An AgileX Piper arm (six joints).
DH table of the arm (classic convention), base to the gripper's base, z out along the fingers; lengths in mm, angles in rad. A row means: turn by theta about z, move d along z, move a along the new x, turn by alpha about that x. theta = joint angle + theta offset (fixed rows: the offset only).
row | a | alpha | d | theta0
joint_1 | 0 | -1.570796 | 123 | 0
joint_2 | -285.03 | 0 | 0 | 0.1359
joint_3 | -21.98 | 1.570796 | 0 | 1.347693
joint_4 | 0 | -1.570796 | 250.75 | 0
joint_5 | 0 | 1.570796 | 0 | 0
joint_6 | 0 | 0 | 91 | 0
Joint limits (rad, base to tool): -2.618..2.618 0..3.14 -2.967..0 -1.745..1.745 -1.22..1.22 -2.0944..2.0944
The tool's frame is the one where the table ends.
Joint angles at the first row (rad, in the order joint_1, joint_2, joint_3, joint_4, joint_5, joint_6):
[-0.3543 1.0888 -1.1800 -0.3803 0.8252 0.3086]
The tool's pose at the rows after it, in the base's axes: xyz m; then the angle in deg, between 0 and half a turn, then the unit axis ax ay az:
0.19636 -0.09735 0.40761 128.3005 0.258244 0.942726 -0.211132
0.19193 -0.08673 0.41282 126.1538 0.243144 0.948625 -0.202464
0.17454 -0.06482 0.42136 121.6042 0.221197 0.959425 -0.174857
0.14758 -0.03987 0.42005 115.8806 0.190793 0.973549 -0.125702
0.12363 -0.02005 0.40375 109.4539 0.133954 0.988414 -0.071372
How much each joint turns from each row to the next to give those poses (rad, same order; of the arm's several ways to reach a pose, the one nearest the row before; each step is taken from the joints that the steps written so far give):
[0.0073 -0.0013 0.0000 -0.0004 -0.0031 0.0000]
[0.0395 -0.0309 0.0050 0.0019 -0.0034 0.0022]
[0.0802 -0.0868 0.0267 0.0117 -0.0010 0.0176]
[0.1116 -0.1310 0.0806 0.0104 -0.0278 0.0402]
[0.1157 -0.1400 0.1384 0.0031 -0.1001 0.0210]

